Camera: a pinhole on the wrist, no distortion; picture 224 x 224 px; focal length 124.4 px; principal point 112.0 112.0 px. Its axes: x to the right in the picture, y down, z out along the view. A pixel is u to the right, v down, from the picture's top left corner.
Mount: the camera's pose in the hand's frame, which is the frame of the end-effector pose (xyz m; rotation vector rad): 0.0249 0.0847 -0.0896 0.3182 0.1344 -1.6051
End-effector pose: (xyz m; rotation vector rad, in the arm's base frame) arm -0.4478 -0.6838 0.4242 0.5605 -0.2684 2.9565
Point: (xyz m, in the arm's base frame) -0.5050 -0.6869 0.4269
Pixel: 183 171
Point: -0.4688 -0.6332 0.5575
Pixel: 161 156
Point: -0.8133 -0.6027 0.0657
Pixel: behind the camera
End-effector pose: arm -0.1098 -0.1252 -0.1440 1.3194 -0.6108 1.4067
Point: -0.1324 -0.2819 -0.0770
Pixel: 74 115
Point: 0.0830 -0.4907 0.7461
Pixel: outside the picture
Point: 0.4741 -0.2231 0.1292
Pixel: 189 197
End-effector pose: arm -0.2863 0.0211 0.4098 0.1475 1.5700 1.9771
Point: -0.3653 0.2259 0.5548
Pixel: 40 182
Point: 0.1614 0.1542 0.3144
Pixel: 175 54
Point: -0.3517 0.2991 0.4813
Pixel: 82 192
